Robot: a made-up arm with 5 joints.
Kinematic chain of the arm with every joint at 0, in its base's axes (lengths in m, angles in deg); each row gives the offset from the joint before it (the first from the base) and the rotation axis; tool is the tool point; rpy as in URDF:
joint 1: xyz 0 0 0.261 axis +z
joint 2: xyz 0 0 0 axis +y
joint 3: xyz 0.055 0 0.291 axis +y
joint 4: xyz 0.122 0 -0.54 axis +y
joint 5: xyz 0.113 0 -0.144 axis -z
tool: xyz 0 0 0 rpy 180 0 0
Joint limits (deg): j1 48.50..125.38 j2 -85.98..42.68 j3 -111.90..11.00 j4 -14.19..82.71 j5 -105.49..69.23
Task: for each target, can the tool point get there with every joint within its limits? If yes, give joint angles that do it. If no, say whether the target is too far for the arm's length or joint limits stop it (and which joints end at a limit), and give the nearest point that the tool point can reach.
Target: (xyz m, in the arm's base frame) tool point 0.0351 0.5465 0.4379
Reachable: yes | joints 86.32 -49.89 -23.58 26.60 -37.75
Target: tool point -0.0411 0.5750 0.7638
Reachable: yes | joints 94.09 -31.02 -56.82 -6.49 41.04
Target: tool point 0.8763 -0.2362 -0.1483
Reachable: no: joint limits stop it (at a limit: joint 1, joint 2, joint 3) | nearest point 0.1742 -0.2453 -0.0318 | short by 0.712 m
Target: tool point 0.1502 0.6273 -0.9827
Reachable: no: too far | nearest point 0.1026 0.4287 -0.2705 | short by 0.741 m
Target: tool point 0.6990 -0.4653 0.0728
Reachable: no: joint limits stop it (at a limit: joint 1, joint 2, joint 3) | nearest point 0.1781 -0.2508 0.0343 | short by 0.565 m
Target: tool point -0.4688 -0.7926 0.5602
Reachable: no: joint limits stop it (at a limit: joint 2, joint 3, joint 4) | nearest point -0.3770 -0.6374 0.8748 | short by 0.363 m
